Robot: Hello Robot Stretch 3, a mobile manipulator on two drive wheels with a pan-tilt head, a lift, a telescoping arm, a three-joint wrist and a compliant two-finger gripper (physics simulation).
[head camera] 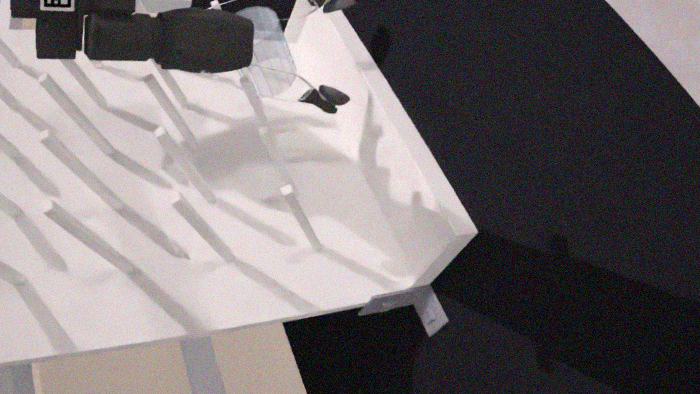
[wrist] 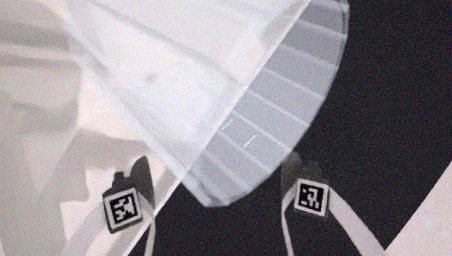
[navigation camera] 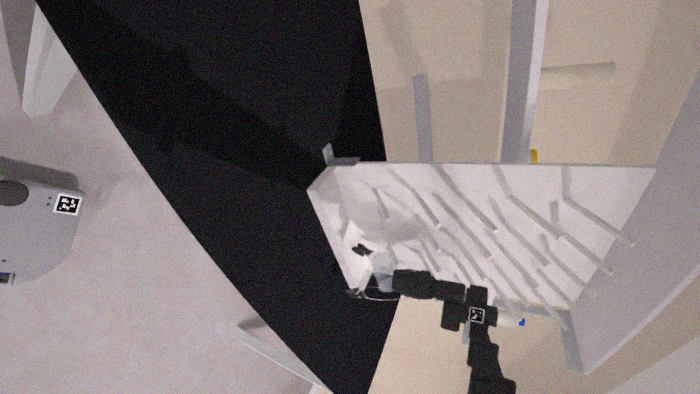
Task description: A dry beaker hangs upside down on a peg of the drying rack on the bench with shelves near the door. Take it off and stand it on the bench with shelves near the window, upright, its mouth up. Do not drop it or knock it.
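Note:
A clear beaker hangs with a slant at the outer end of the white drying rack. The rack's pegs rise at a slant; the peg under the beaker is mostly hidden. My gripper is open, its fingers apart. In the wrist view the beaker fills the upper middle and its lower end reaches between the fingertips. In the head and navigation views the beaker shows between the finger bands, partly behind the dark gripper body. Whether a finger touches it, I cannot tell.
Bare pegs stand beside the beaker. A grey bracket is at the rack's corner. Tan surfaces with grey posts lie beyond the rack. My base is at the navigation view's left. Small yellow and blue parts show near the rack.

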